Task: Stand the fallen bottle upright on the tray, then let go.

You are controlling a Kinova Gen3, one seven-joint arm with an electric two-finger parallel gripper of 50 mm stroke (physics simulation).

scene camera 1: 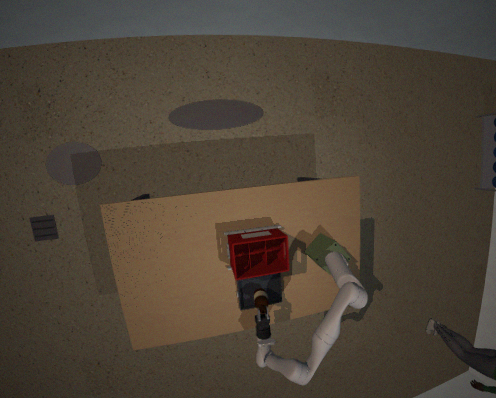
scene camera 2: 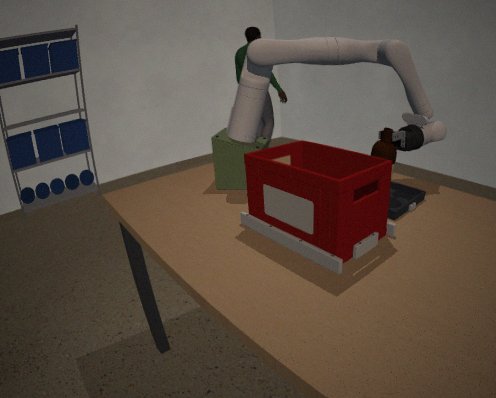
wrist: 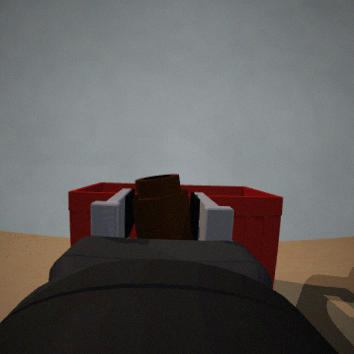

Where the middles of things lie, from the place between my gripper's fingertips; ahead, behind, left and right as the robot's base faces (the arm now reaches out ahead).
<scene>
Now: the brown bottle (wrist: 160, 207) 60 mm below my hand and 10 mm behind it.
</scene>
